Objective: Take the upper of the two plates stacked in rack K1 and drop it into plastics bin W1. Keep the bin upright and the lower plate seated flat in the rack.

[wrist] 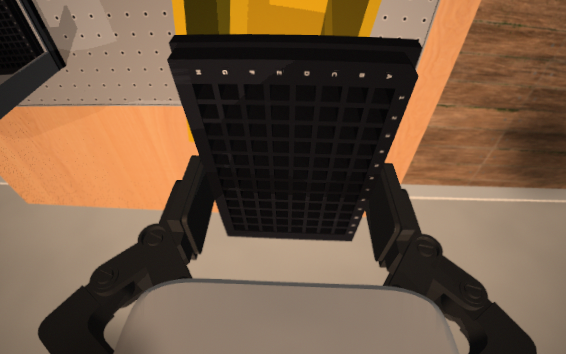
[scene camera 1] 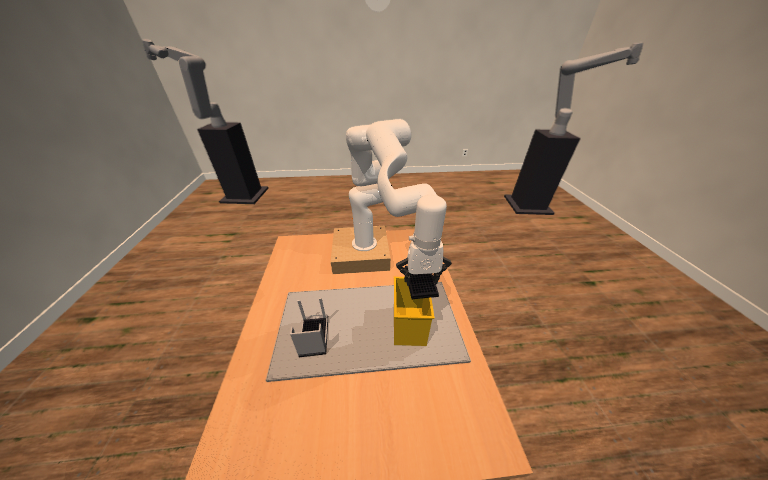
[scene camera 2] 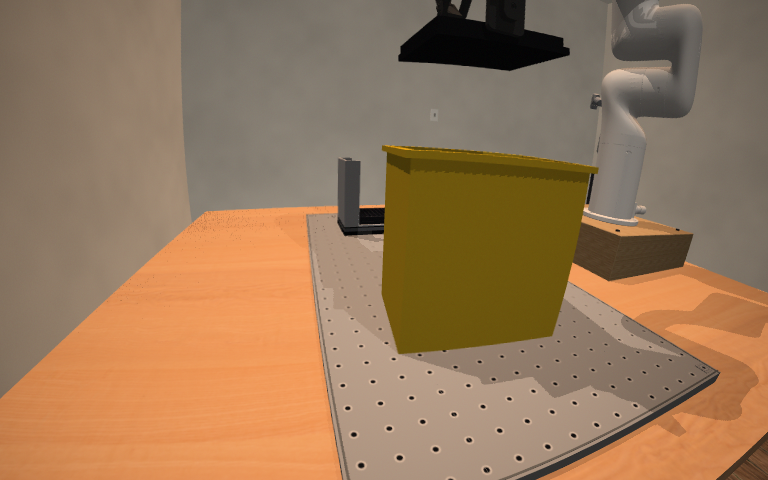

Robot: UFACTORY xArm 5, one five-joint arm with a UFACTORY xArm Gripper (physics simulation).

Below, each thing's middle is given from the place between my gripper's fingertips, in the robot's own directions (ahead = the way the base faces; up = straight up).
Labels:
My gripper is now 20 mm past the yellow plastics bin W1 [scene camera 2: 478, 246], 20 mm to the left of it and 190 mm above it.

